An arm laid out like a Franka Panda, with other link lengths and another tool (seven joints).
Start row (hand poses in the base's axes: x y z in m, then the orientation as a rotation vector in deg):
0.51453, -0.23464, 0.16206, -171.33, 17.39, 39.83
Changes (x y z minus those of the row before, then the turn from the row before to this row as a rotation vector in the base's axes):
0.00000, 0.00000, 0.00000, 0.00, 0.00, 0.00
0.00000, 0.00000, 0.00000, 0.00, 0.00, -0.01
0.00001, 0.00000, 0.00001, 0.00, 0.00, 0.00
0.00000, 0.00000, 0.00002, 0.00, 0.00, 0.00
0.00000, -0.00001, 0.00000, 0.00, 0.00, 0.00
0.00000, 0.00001, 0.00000, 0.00, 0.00, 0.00
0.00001, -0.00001, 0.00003, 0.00, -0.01, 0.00
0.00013, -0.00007, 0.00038, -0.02, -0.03, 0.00
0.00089, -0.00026, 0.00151, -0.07, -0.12, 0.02
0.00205, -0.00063, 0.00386, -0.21, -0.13, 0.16
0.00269, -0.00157, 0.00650, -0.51, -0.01, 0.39
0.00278, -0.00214, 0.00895, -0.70, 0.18, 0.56
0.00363, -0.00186, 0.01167, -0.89, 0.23, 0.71
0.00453, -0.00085, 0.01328, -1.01, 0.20, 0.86
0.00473, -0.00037, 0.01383, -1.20, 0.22, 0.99
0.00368, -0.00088, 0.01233, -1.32, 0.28, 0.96
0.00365, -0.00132, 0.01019, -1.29, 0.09, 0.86
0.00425, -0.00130, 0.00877, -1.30, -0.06, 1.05
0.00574, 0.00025, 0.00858, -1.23, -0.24, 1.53
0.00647, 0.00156, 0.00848, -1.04, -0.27, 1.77
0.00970, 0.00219, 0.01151, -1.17, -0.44, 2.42
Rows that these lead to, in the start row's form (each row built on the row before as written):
0.51453, -0.23464, 0.16206, -171.33, 17.39, 39.83
0.51453, -0.23464, 0.16206, -171.33, 17.40, 39.83
0.51454, -0.23464, 0.16207, -171.33, 17.40, 39.83
0.51454, -0.23464, 0.16209, -171.33, 17.40, 39.83
0.51454, -0.23465, 0.16209, -171.33, 17.40, 39.83
0.51454, -0.23464, 0.16209, -171.33, 17.40, 39.83
0.51455, -0.23465, 0.16212, -171.33, 17.40, 39.81
0.51468, -0.23472, 0.16250, -171.36, 17.41, 39.77
0.51557, -0.23498, 0.16401, -171.46, 17.40, 39.59
0.51762, -0.23561, 0.16787, -171.75, 17.25, 39.42
0.52031, -0.23718, 0.17437, -172.37, 16.89, 39.47
0.52309, -0.23932, 0.18332, -173.18, 16.37, 39.83
0.52672, -0.24118, 0.19499, -174.21, 15.70, 40.29
0.53125, -0.24203, 0.20827, 174.08, -14.73, -40.42
0.53598, -0.24240, 0.22210, 172.76, -13.54, -40.27
0.53966, -0.24328, 0.23443, 171.30, -12.44, -40.17
0.54331, -0.24460, 0.24462, 169.95, -11.51, -39.81
0.54756, -0.24590, 0.25339, 168.63, -10.32, -39.20
0.55330, -0.24565, 0.26197, 167.38, -8.44, -38.29
0.55977, -0.24409, 0.27045, 166.26, -6.18, -37.36
0.56947, -0.24190, 0.28196, 164.94, -3.08, -36.04

